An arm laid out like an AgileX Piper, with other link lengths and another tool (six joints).
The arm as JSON. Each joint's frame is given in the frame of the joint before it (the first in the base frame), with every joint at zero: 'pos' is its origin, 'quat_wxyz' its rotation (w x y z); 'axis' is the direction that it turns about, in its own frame. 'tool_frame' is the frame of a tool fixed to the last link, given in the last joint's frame.
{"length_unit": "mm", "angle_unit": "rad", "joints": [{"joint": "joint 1", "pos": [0.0, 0.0, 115.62], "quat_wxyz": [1.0, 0.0, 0.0, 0.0], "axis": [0.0, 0.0, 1.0]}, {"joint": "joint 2", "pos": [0.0, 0.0, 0.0], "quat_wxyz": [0.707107, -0.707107, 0.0, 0.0], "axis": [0.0, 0.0, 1.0]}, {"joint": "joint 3", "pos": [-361.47, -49.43, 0.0], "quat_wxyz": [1.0, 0.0, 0.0, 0.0], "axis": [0.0, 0.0, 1.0]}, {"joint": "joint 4", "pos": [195.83, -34.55, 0.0], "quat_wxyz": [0.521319, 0.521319, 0.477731, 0.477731], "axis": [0.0, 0.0, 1.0]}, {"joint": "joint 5", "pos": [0.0, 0.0, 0.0], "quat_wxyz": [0.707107, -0.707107, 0.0, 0.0], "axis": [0.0, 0.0, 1.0]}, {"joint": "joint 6", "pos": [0.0, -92.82, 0.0], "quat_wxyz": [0.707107, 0.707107, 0.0, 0.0], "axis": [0.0, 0.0, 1.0]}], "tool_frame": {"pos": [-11.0, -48.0, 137.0], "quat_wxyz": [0.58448, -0.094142, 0.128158, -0.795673]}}
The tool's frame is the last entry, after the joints.
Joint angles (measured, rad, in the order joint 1, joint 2, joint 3, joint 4, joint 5, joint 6), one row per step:
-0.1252 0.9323 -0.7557 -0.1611 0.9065 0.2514
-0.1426 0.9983 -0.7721 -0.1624 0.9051 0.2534
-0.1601 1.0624 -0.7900 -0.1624 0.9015 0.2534
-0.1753 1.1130 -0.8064 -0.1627 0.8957 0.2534
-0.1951 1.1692 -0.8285 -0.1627 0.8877 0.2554
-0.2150 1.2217 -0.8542 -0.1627 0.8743 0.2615
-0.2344 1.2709 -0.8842 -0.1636 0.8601 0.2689
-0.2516 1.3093 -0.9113 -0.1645 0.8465 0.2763
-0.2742 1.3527 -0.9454 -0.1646 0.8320 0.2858
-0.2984 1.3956 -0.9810 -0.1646 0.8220 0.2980
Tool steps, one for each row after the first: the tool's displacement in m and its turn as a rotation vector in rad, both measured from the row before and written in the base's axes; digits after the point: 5 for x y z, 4 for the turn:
0.01033 -0.00430 -0.00472 0.0062 0.0476 -0.0187
0.01077 -0.00450 -0.00473 0.0065 0.0421 -0.0169
0.00933 -0.00424 -0.00345 0.0046 0.0281 -0.0142
0.01103 -0.00572 -0.00344 0.0059 0.0253 -0.0203
0.01223 -0.00640 -0.00217 0.0056 0.0119 -0.0233
0.01291 -0.00716 -0.00099 0.0037 0.0035 -0.0236
0.01103 -0.00673 -0.00011 0.0020 -0.0036 -0.0215
0.01247 -0.00887 0.00007 0.0028 -0.0071 -0.0289
0.01122 -0.00976 -0.00051 0.0042 -0.0054 -0.0337

